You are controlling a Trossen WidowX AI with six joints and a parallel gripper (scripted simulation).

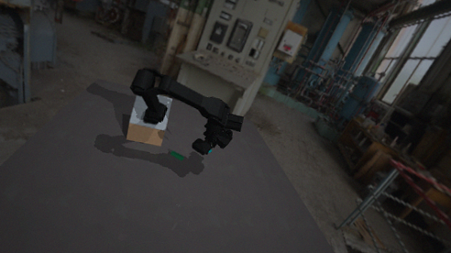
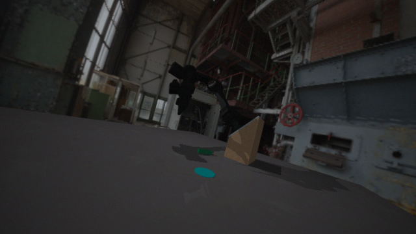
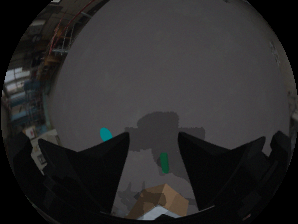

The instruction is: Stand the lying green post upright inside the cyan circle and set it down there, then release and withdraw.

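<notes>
My gripper tip is now 10 cm past the green post, 11 cm to the right of it and 14 cm above it. From my gripper tip the other things lie so: cyan circle: 8 cm ahead, 23 cm to the left, 15 cm below.
</notes>
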